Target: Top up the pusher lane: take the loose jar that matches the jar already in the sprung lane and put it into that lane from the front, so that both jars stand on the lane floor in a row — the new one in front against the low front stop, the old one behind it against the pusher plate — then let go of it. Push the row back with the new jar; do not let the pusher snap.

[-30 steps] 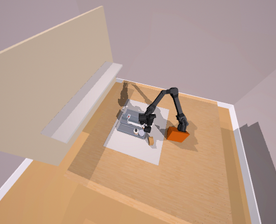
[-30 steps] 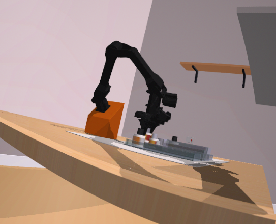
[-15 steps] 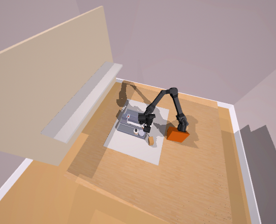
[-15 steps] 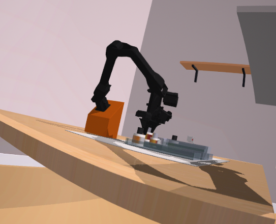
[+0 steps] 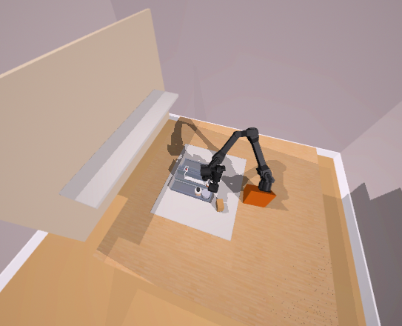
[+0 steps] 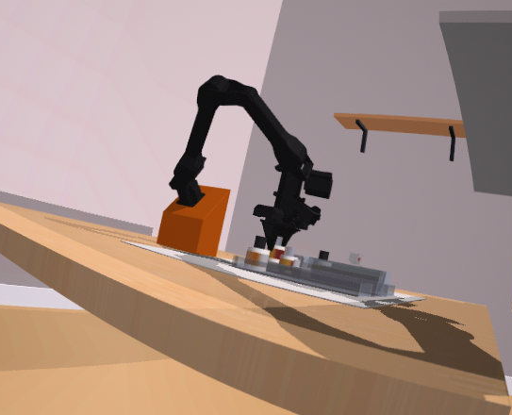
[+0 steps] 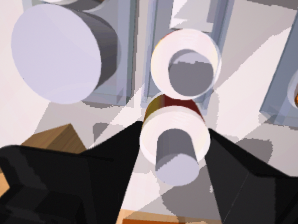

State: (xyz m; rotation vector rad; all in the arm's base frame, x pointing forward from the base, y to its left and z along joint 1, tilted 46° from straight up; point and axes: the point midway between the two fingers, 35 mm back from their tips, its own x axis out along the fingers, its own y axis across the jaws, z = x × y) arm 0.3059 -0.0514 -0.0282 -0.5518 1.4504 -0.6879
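The wooden block is 13 cm to the left of my gripper tip, 5 cm behind it and 1 cm below it. Round my gripper tip: lane unit (18 cm ahead, 4 cm to the right, 3 cm below).
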